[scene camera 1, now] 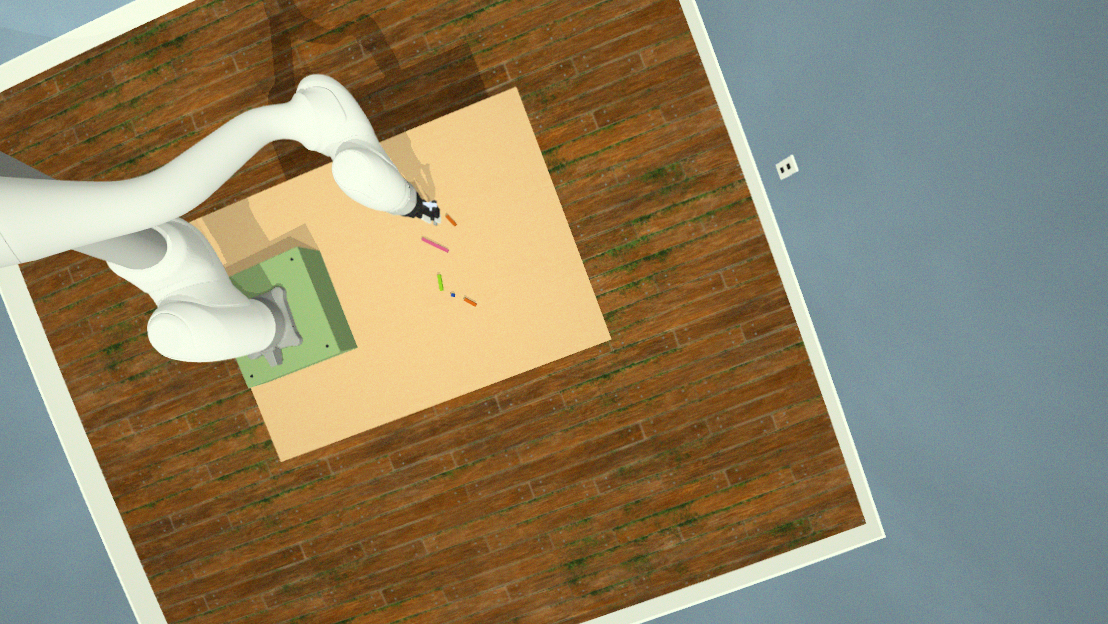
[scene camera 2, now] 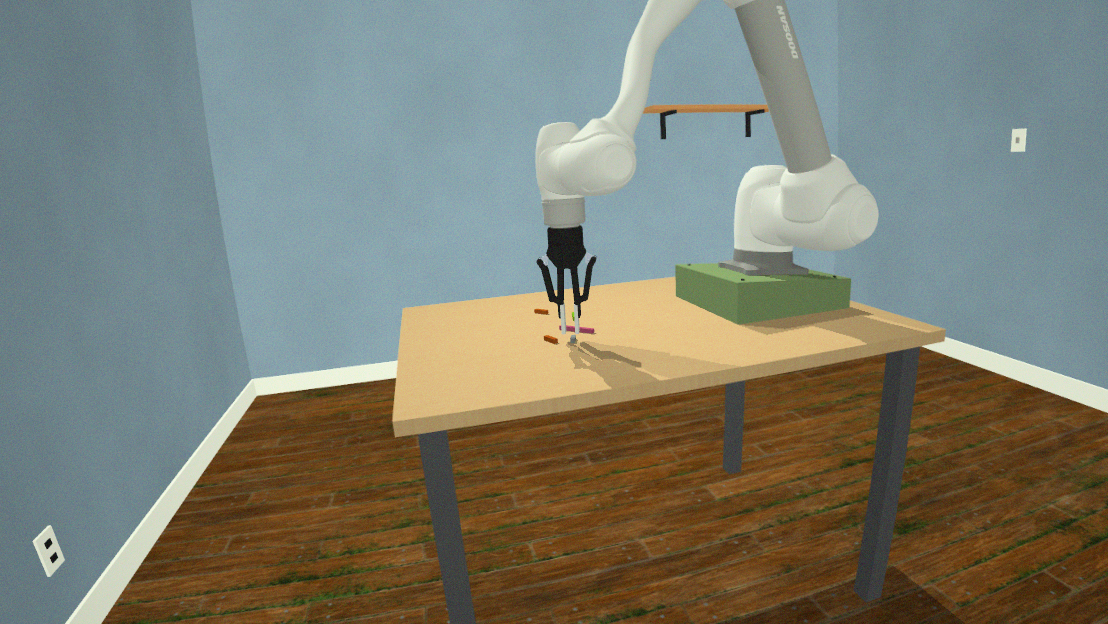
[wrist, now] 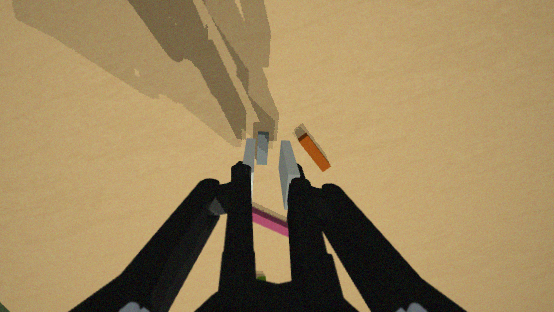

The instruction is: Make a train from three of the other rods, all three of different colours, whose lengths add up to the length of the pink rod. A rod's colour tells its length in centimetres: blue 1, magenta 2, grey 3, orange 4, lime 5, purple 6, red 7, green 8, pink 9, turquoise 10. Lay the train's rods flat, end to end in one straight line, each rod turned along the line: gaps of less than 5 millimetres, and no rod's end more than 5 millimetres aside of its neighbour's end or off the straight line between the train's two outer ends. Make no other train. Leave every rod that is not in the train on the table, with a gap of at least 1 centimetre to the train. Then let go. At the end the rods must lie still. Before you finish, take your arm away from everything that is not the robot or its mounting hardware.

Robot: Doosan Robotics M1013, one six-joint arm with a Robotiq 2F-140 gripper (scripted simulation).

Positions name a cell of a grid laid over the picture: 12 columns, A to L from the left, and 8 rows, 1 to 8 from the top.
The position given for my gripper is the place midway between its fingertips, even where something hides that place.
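Note:
My gripper is visible at (scene camera 2: G5) and, in addition, my gripper (wrist: F4) can be seen.

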